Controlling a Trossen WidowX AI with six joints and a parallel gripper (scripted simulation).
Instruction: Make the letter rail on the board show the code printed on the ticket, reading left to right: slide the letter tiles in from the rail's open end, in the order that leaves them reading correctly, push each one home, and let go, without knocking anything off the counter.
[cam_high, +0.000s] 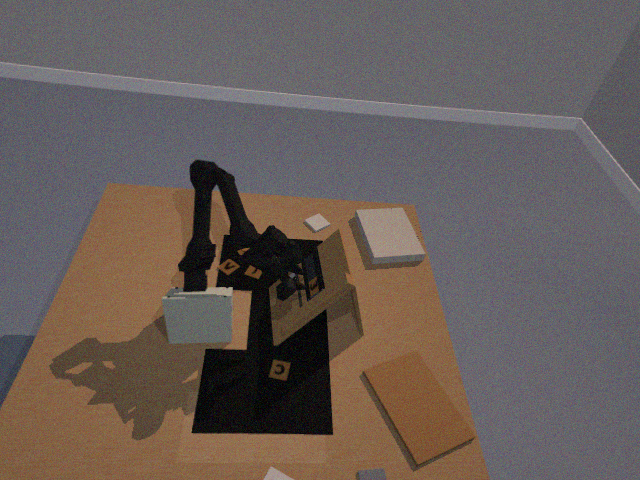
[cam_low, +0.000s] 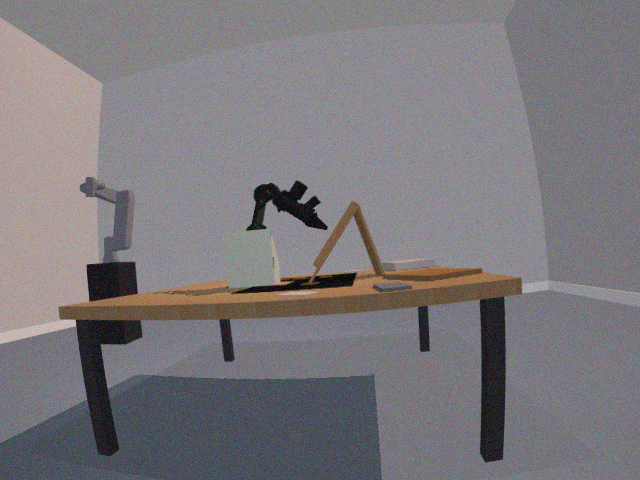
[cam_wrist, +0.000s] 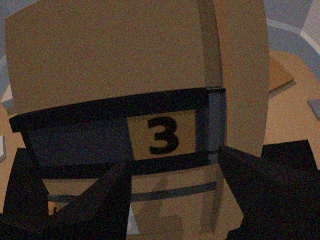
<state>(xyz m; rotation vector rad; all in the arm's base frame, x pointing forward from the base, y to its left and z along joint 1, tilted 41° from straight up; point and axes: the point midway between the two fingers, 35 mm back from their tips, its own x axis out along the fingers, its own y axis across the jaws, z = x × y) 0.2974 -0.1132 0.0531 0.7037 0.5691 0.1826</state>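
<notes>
Now: the white ticket 120 mm below my gripper tip, 90 mm to the left of it and 30 mm behind it. Round my gripper tip: letter tile (210 mm to the left, 200 mm below, 20 mm behind); flat wooden slab (320 mm to the right, 310 mm ahead, 200 mm below); black mat (210 mm below, 130 mm behind, 20 mm to the left).
</notes>
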